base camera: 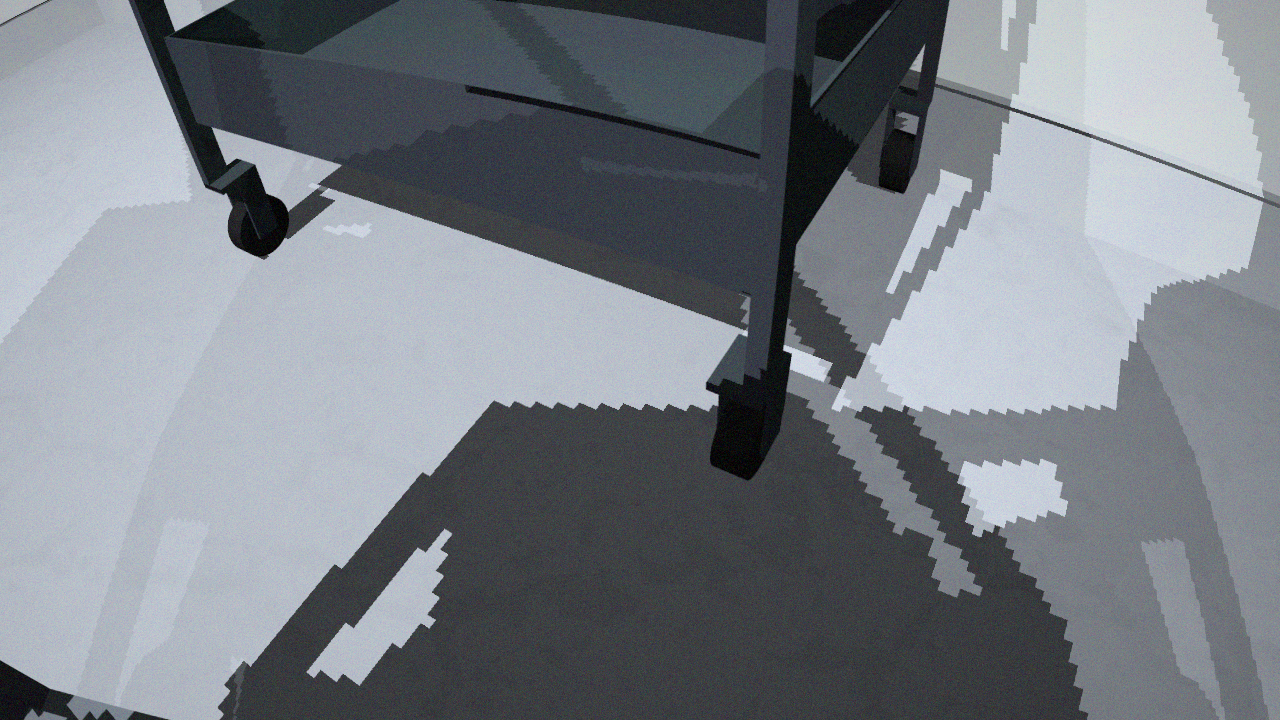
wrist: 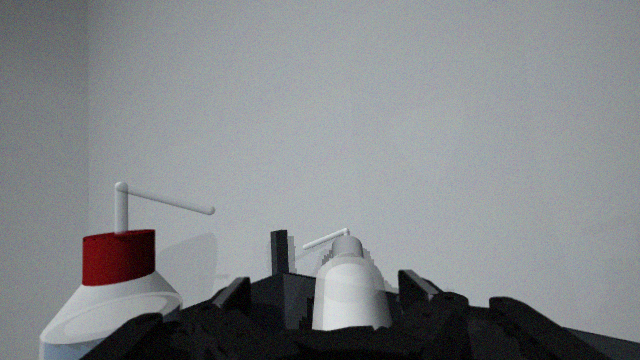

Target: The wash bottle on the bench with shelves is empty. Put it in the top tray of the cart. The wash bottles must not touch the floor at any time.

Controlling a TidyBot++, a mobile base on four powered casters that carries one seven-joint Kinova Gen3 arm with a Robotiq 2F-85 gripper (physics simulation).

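Frame: origin at the arm's base, x left, y back, z up, level; metres.
Seen in the pictures: gripper, fingertip midpoint: (wrist: 324,290).
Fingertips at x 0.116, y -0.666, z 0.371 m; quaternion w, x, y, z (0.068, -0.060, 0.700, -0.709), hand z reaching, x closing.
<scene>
Offsets run from my fingertips to a thing's top centre. "spot": to the spot under its first point. Level surfaces: height alone.
A white wash bottle with a grey cap and thin spout {spot: dy -0.042, dx -0.011, dz -0.015 m} (wrist: 350,290) is beyond and between the open fingers in the wrist view. It looks foreshortened, its base is hidden, and I cannot tell how far it leans. My gripper (wrist: 324,290) is open, with its fingers apart on either side of the bottle's outline. A second wash bottle with a red cap {dy +0.017, dx +0.105, dz +0.069 m} (wrist: 119,257) stands at the left, partly hidden by the gripper. The dark cart (base camera: 537,192) shows its lower tray, legs and casters in the base view; its top tray does not show there.
A dark upright post (wrist: 279,252) and a dark panel (wrist: 297,302) are behind the fingers, left of the grey-capped bottle. A pale wall (wrist: 400,125) is behind. The cart's near caster {spot: dy +0.329, dx -0.150, dz -0.726 m} (base camera: 742,438) is on the floor {dz -0.767 m} (base camera: 626,573), with another caster (base camera: 257,223) at the left.
</scene>
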